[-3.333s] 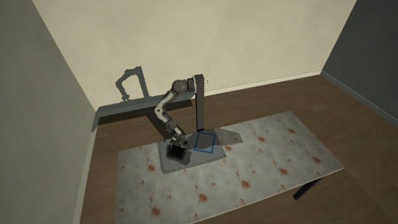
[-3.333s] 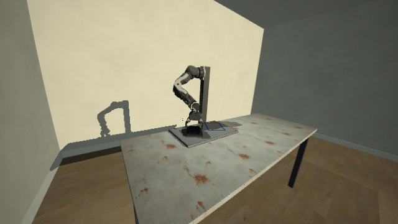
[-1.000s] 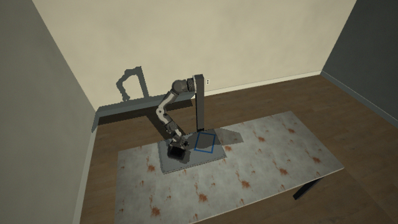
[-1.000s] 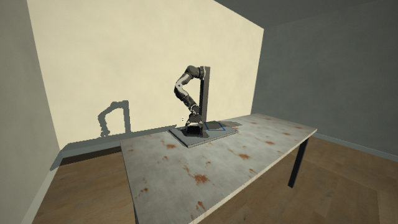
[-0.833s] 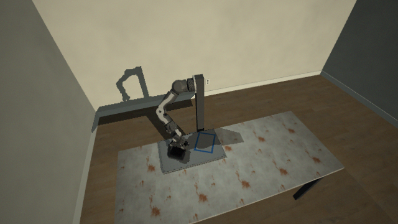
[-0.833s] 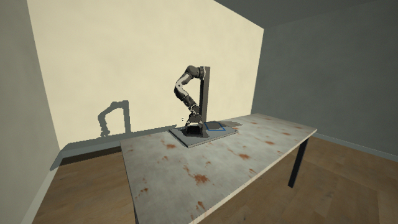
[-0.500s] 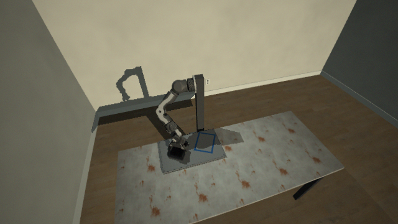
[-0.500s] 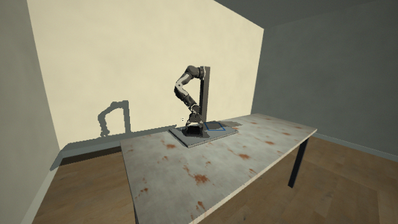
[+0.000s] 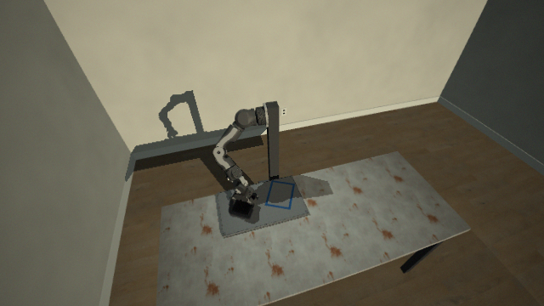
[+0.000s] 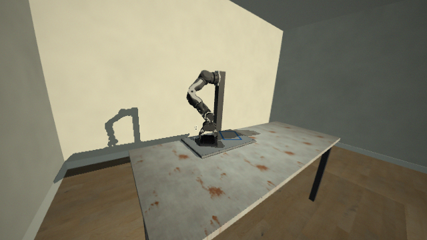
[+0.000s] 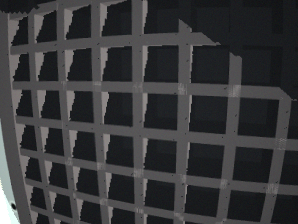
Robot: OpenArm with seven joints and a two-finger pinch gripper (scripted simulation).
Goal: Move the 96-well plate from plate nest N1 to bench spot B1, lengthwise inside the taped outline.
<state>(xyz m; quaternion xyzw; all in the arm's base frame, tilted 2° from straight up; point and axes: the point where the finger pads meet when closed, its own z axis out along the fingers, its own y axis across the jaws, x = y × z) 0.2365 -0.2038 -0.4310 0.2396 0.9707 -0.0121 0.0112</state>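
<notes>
My hand is right at the dark 96-well plate. Round my hand: dark plate nest: 1 cm below; then small white label: 4 cm behind, 8 cm to the left, 1 cm below.
</notes>
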